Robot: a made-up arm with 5 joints.
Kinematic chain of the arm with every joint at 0, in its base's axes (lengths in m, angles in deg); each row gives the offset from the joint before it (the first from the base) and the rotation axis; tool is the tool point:
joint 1: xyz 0 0 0.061 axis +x
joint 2: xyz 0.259 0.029 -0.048 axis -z
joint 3: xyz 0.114 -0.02 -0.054 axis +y
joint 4: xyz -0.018 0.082 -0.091 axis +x
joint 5: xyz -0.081 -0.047 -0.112 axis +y
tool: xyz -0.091 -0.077 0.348
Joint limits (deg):
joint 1: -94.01..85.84
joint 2: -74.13..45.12
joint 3: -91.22..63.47
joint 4: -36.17..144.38
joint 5: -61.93..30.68
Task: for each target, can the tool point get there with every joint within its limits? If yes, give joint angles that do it. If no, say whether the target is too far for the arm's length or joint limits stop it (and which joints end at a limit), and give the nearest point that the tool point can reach.
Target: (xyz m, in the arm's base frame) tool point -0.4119 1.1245 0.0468
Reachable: no: too far | nearest point 0.1243 0.6093 0.0533 | short by 0.744 m
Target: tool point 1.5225 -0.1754 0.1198
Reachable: no: too far | nearest point 0.7391 -0.1937 0.0742 | short by 0.785 m
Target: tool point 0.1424 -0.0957 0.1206
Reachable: yes | joints 6.12 -34.98 12.28 -9.70 -20.71
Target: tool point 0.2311 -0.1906 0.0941
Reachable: yes | joints 18.64 -45.34 36.32 26.95 -26.73
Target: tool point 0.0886 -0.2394 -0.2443
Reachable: yes | joints -23.75 -22.59 -1.32 110.88 -24.41
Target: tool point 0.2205 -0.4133 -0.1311
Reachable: yes | joints -54.41 28.34 -68.16 32.95 -30.96
